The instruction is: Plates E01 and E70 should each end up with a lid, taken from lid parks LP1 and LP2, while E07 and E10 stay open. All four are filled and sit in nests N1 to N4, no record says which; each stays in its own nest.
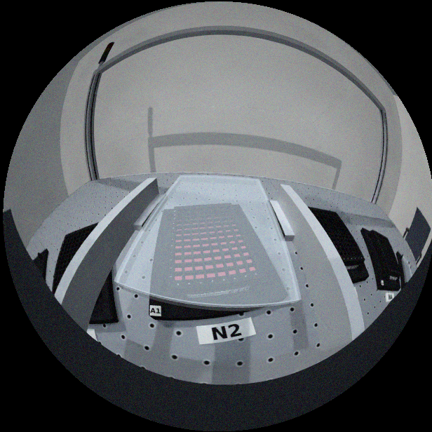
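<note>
My gripper (216, 189) is shut on a clear lid, with one finger along each side of it. The lid (269, 241) looks level and hangs over the dark plate (172, 311) at the N2 label (226, 331). The plate's pink wells show through the lid. Its front side shows below the lid's front edge, with an A1 mark at the left corner. I cannot tell the exact gap between lid and plate. No plate number E01, E70, E07 or E10 can be read. The lid parks cannot be made out.
A dark plate (104, 305) is partly hidden behind the left finger. To the right stand a dark plate (336, 235) beside the right finger and another dark plate (381, 260) further out. A signal light (106, 53) shows at the upper left, and a dark blue panel (419, 234) at the far right.
</note>
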